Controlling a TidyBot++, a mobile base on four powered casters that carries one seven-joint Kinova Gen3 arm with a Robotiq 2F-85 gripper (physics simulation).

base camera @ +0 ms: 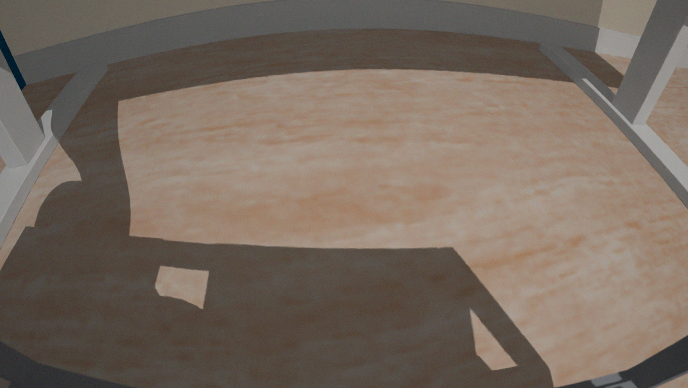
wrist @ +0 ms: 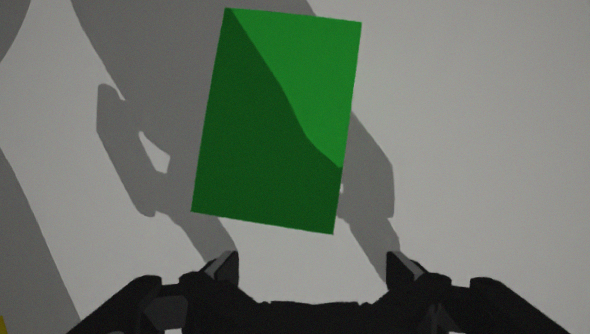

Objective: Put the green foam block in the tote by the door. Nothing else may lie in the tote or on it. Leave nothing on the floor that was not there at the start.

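Places are measured from the arm's base along level axes (x ahead, y left, z up), in centimetres.
Pixels of known places: gripper, fingertip midpoint: (wrist: 311,268).
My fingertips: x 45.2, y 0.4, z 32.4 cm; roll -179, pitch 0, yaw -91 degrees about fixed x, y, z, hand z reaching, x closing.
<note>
Behind a point stands the place of what it marks.
The green foam block (wrist: 277,120) @(y 1.8, x 52.9, z 36.9 cm) lies on a pale grey surface (wrist: 475,125) @(y -9.3, x 53.3, z 32.4 cm) in the wrist view, turned slightly, with a shadow across much of its top. My gripper (wrist: 311,268) @(y 0.5, x 45.2, z 32.4 cm) is open, with its two black fingertips wide apart at the bottom of the wrist view. The block shows ahead of the fingertips, above them in the picture, and is not between them. How high the fingertips are over the surface I cannot tell. The tote and the door do not show in either view.
A small yellow piece (wrist: 2,326) @(y 21.9, x 40.4, z 32.5 cm) shows at the lower left corner of the wrist view. In the base camera view, white legs with floor rails stand at the left (base camera: 17,127) @(y 54.7, x 50.1, z -30.8 cm) and right (base camera: 650,75) @(y -63.6, x 65.8, z -25.4 cm), with a wall and grey baseboard (base camera: 350,15) @(y -2.7, x 99.8, z -35.8 cm) behind.
</note>
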